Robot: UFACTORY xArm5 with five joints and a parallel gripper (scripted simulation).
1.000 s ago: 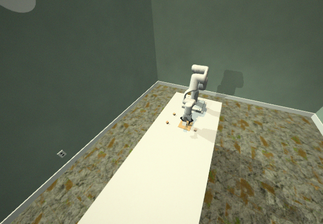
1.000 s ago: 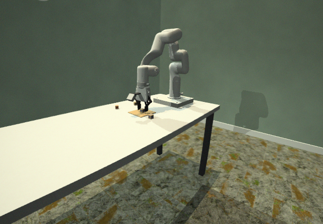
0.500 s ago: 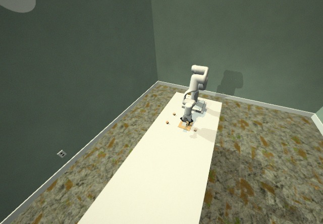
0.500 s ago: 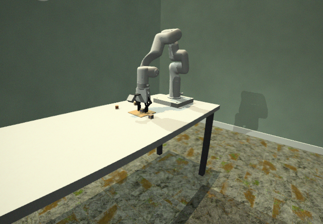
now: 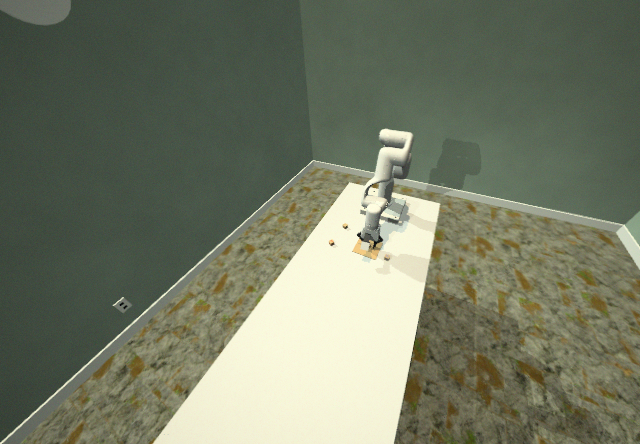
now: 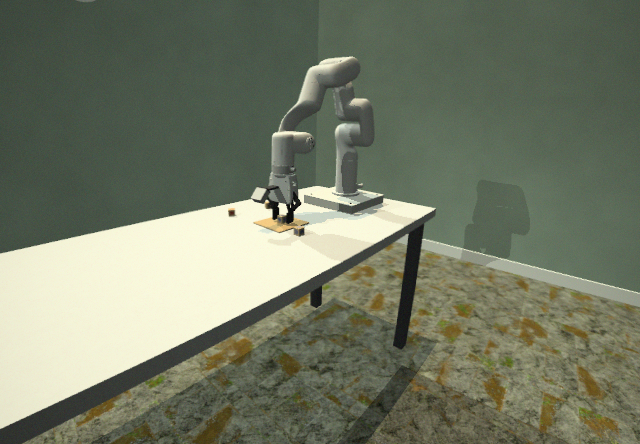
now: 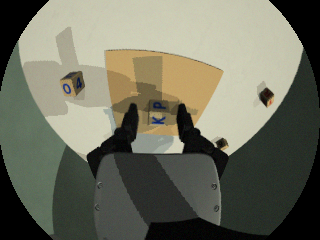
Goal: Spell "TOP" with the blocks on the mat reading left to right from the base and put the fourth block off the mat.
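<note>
Right now my hand is 10 mm short of the tan mat and 20 mm above it.
</note>
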